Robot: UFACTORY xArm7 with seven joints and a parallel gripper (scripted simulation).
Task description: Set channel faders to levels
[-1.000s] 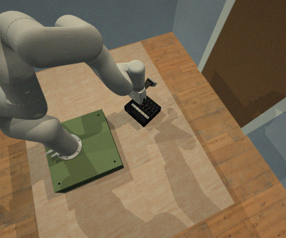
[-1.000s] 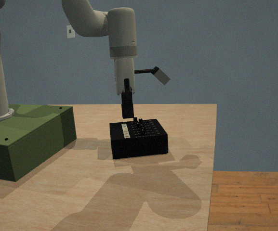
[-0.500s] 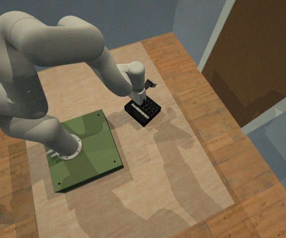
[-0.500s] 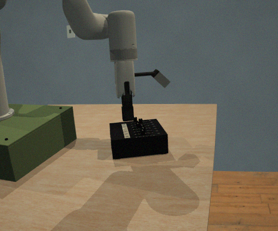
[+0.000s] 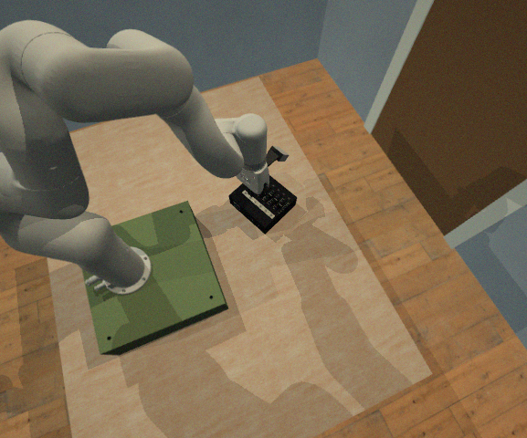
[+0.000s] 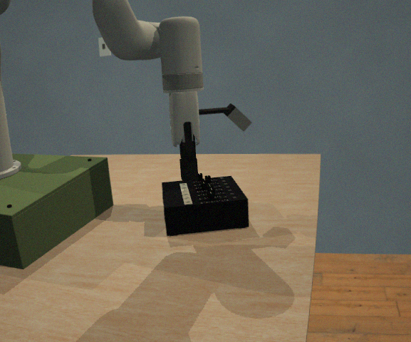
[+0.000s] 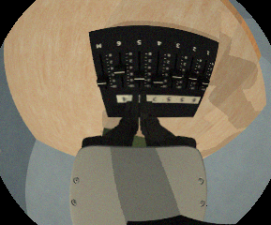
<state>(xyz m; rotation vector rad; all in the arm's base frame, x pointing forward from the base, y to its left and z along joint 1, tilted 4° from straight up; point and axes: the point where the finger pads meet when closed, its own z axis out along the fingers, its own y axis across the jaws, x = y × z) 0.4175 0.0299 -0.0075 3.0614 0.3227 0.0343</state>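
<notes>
The fader cap is 3 cm ahead of my hand, 2 cm to the right of it and 3 cm below it. Round my hand: master fader (1 cm ahead, 5 cm to the left, 3 cm below).
</notes>
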